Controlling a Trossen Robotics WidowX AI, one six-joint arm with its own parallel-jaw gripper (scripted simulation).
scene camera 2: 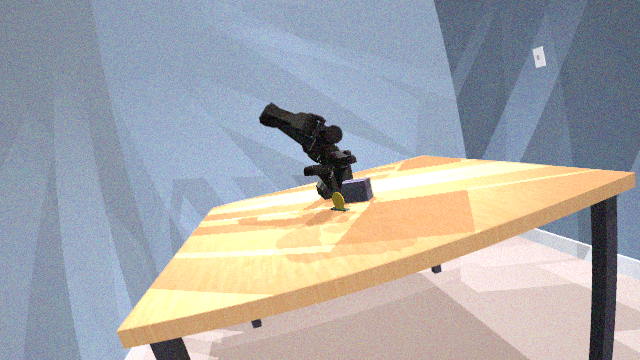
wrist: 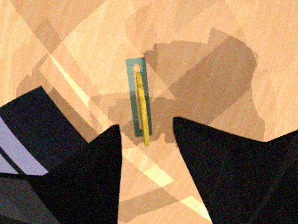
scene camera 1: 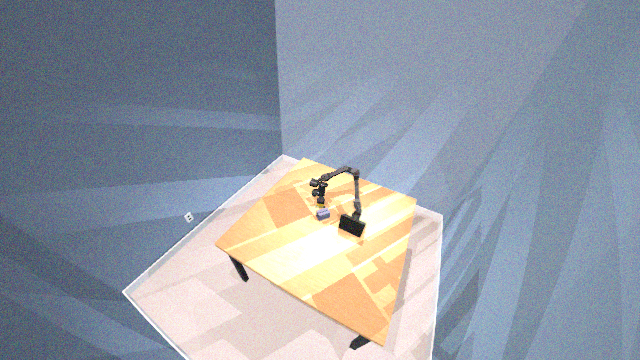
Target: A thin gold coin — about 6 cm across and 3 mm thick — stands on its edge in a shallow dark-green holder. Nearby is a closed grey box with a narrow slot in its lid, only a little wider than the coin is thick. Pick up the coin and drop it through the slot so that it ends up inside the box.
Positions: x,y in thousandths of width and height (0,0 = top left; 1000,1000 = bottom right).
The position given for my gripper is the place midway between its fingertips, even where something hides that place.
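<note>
My gripper (scene camera 2: 526,526), (wrist: 492,569), visible.
</note>
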